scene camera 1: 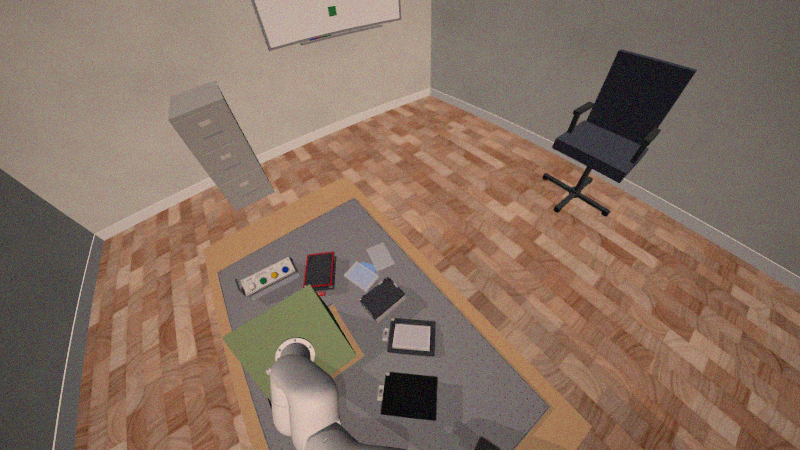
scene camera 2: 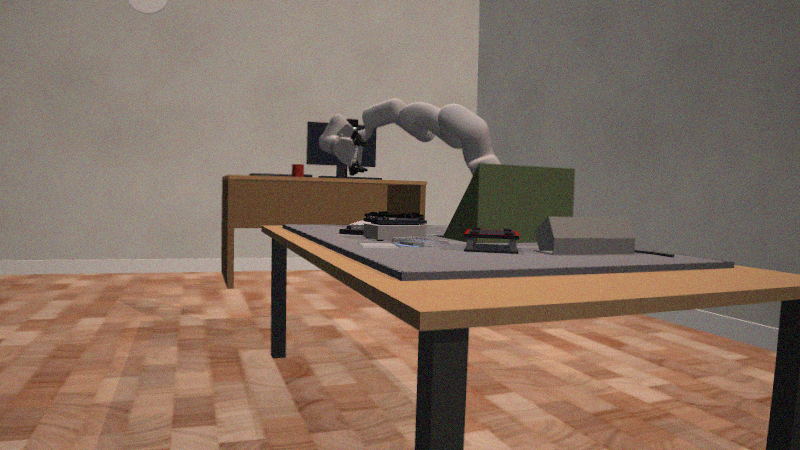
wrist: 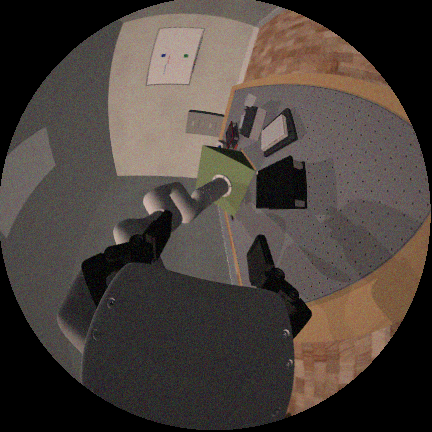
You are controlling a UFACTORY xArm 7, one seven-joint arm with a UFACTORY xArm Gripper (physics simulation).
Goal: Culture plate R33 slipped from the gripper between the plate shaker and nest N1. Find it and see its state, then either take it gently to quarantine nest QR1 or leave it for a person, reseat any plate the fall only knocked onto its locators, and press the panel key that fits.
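Places are measured from the arm's base along level axes (x ahead, y left, z up), in centimetres.
Pixels of known places: gripper, between the fingertips: (scene camera 1: 477, 447) (scene camera 2: 365, 158) (wrist: 212, 234); arm's base, origin of its link: (scene camera 2: 505, 210) (wrist: 221, 184).
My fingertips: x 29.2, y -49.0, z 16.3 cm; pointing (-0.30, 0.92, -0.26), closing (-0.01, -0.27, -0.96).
Ahead of a thing's pixels: the offset from my fingertips to its middle. "*": to the spot under its first point. Level surfaces: height alone.
A clear flat plate {dx +4.8, dy +65.9, dz -24.0 cm} (scene camera 1: 361, 276) (scene camera 2: 410, 241) lies on the grey mat {dz -24.7 cm} (scene camera 1: 487, 393) between the dark shaker plate and the red-rimmed nest. A small blue patch {* dx +9.5, dy +67.9, dz -24.5 cm} (scene camera 1: 368, 267) shows at its far edge. A pale grey square {* dx +17.0, dy +69.8, dz -24.5 cm} (scene camera 1: 380, 255) lies just beyond it. The red-rimmed nest {dx -8.6, dy +77.8, dz -22.4 cm} (scene camera 1: 320, 270) (scene camera 2: 491, 233) (wrist: 231, 134) stands near the key panel {dx -28.1, dy +87.5, dz -20.5 cm} (scene camera 1: 266, 277), which has green, yellow and blue keys. A dark plate {* dx +6.0, dy +50.3, dz -19.2 cm} (scene camera 1: 382, 297) (scene camera 2: 394, 218) (wrist: 247, 120) sits askew on a grey block. My gripper (scene camera 2: 358, 152) (wrist: 212, 234) is open and empty. It hangs high over the table's near end.
A dark-framed nest holding a white plate {dx +6.5, dy +32.8, dz -22.2 cm} (scene camera 1: 412, 337) (wrist: 277, 135) and a black square nest {dx -5.1, dy +18.3, dz -21.7 cm} (scene camera 1: 409, 395) (wrist: 282, 183) lie nearer the arm. A green box (scene camera 1: 291, 330) (scene camera 2: 514, 201) (wrist: 225, 177) surrounds the arm's base. A desk with a monitor (scene camera 2: 318, 196) stands behind the table {dz -26.0 cm} (scene camera 2: 514, 295).
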